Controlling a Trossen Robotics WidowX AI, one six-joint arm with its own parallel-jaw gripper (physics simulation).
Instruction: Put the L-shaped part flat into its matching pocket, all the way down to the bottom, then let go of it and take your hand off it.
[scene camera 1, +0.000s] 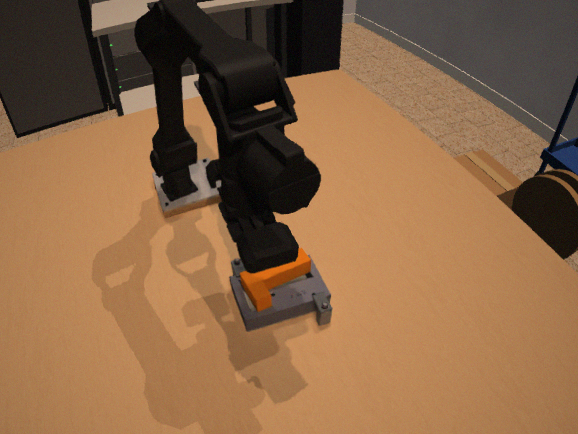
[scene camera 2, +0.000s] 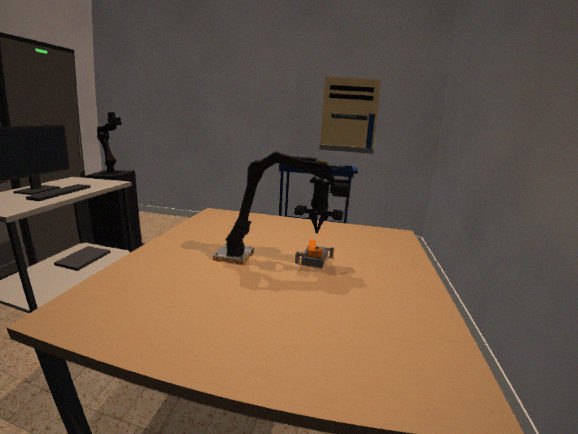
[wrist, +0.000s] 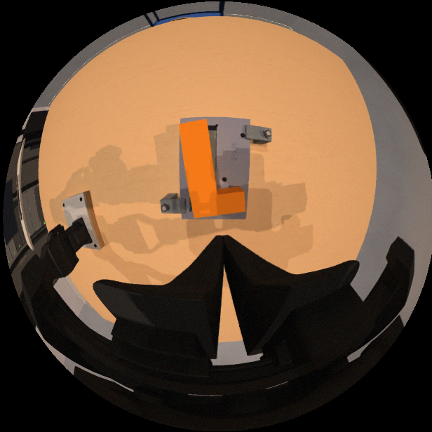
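Seen in the pictures: gripper, fingertip midpoint: (scene camera 2: 316, 233); arm's base, link origin: (scene camera 1: 179, 188) (scene camera 2: 235, 253).
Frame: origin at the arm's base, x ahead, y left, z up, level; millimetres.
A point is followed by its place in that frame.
Observation:
The orange L-shaped part (scene camera 1: 285, 274) @[x 337, y 46, z 34 mm] (scene camera 2: 314, 250) @[x 328, y -16, z 43 mm] (wrist: 200, 170) lies on the grey fixture block (scene camera 1: 305, 292) @[x 371, y 61, z 13 mm] (scene camera 2: 312, 262) @[x 323, y -35, z -2 mm] (wrist: 234, 150). It stands proud of the block's top and is turned slightly against the pocket. In the wrist view a strip of the pocket (wrist: 213, 145) shows beside the long arm, with a dark gap at its far end. How deep the part sits under its long arm is hidden. My gripper (scene camera 2: 316, 231) @[x 332, y -9, z 116 mm] (wrist: 221, 241) is shut and empty, above the part and apart from it. In the first scene view its fingertips are hidden behind the gripper body.
The block has two bolted side brackets (scene camera 1: 324, 307) @[x 415, y 64, z 22 mm] (wrist: 172, 204), at opposite corners. The arm's metal base plate (scene camera 1: 200, 182) @[x 10, y 46, z 0 mm] (scene camera 2: 220, 257) @[x -53, y -39, z -5 mm] (wrist: 91, 220) is on the wooden table (scene camera 1: 400, 325) @[x 494, y 164, z -23 mm] (scene camera 2: 250, 340) @[x 139, y -491, z -23 mm] (wrist: 300, 90). A blue cart (scene camera 2: 318, 169) stands beyond the table.

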